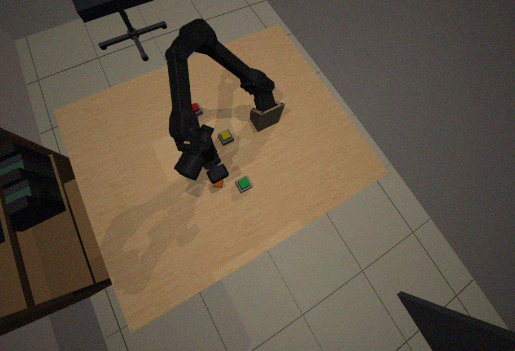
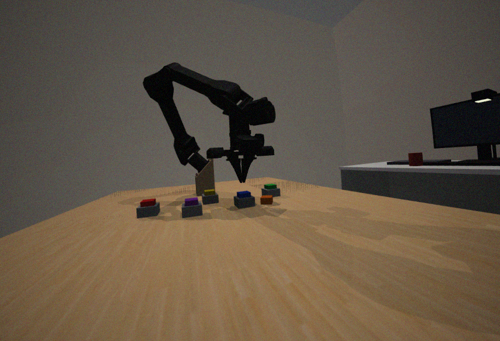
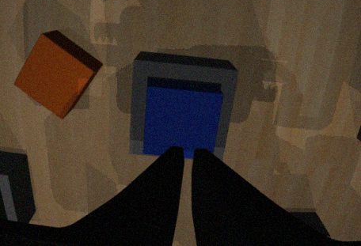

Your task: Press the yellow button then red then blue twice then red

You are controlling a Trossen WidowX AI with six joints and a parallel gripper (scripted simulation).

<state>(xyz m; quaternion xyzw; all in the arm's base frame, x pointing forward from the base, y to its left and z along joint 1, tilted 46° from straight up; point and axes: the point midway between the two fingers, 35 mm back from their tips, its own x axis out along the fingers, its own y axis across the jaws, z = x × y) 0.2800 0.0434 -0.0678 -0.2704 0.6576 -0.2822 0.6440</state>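
Right now the blue button is 30 mm below my gripper tip. The rest, counted from my gripper tip: green button: 70 mm behind, 120 mm to the left, 30 mm below; small orange block: 10 mm ahead, 70 mm to the left, 60 mm below; yellow button: 100 mm behind, 80 mm to the right, 30 mm below.
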